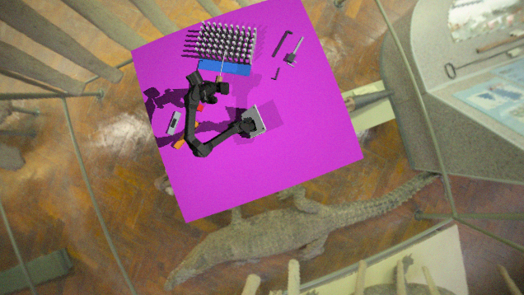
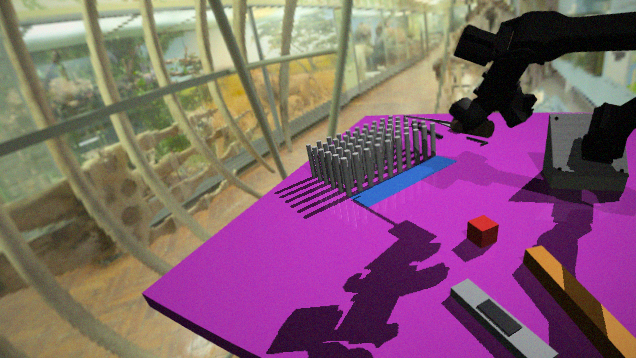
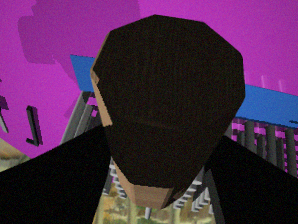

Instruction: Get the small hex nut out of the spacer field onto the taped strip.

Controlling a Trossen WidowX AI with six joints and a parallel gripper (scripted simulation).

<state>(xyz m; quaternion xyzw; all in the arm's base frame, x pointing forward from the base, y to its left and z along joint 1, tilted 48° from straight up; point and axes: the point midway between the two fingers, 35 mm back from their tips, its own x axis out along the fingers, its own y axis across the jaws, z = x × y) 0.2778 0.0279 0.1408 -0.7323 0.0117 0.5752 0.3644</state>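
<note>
My gripper tip is now 17 cm short of the blue taped strip, 5 cm to the left of it and 17 cm above it. Round my gripper tip: red cube (5 cm behind, 18 cm to the left, 15 cm below); then small hook (36 cm to the right, 16 cm below); then brown-handled tool (9 cm ahead, 5 cm to the right).
</note>
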